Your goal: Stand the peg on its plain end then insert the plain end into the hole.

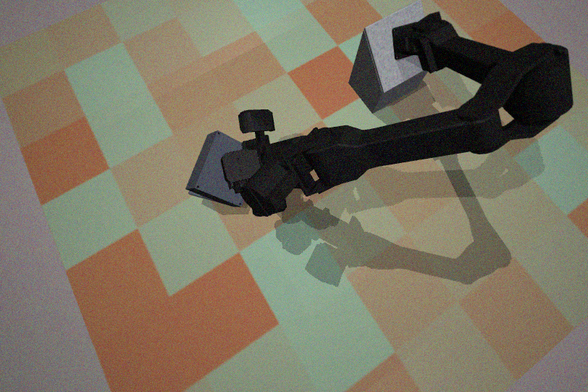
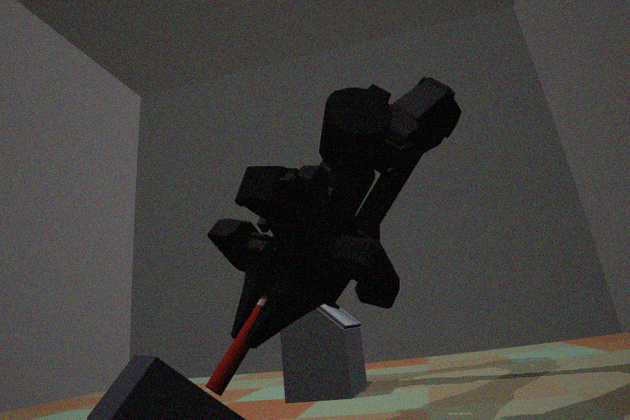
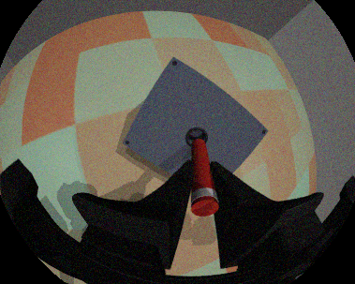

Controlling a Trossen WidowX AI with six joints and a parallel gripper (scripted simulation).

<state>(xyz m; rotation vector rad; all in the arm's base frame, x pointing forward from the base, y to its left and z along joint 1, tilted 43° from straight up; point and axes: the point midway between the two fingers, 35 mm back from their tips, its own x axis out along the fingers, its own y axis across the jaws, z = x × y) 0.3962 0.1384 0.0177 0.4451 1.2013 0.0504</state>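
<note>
Right now my gripper tip is 1 cm to the right of the red peg, 1 cm below it and 1 cm past it. Round my gripper tip: sloped panel: 6 cm below, 4 cm ahead, 3 cm to the right.
</note>
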